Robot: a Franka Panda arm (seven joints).
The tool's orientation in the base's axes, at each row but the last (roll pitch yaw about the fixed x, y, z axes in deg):
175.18 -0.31 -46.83
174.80 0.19 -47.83
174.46 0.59 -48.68
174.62 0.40 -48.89
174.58 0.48 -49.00
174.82 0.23 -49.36
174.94 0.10 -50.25
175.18 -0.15 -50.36
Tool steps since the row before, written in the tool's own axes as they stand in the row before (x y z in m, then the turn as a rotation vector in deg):
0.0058 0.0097 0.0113 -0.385 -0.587 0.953
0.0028 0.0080 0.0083 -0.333 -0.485 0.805
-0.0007 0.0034 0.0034 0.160 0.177 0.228
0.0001 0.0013 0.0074 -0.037 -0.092 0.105
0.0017 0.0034 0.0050 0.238 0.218 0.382
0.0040 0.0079 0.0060 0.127 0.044 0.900
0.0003 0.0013 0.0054 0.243 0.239 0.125
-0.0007 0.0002 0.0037 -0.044 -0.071 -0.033
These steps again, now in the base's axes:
-0.0037 -0.0115 -0.0104 0.108 0.622 -1.001
-0.0046 -0.0079 -0.0076 0.078 0.524 -0.845
-0.0033 -0.0019 -0.0030 -0.045 -0.249 -0.211
-0.0015 -0.0013 -0.0072 0.037 0.082 -0.113
-0.0018 -0.0038 -0.0047 -0.037 -0.343 -0.362
-0.0038 -0.0085 -0.0053 -0.015 -0.175 -0.893
-0.0012 -0.0014 -0.0053 -0.036 -0.346 -0.104
-0.0008 0.0002 -0.0037 0.029 0.081 0.027

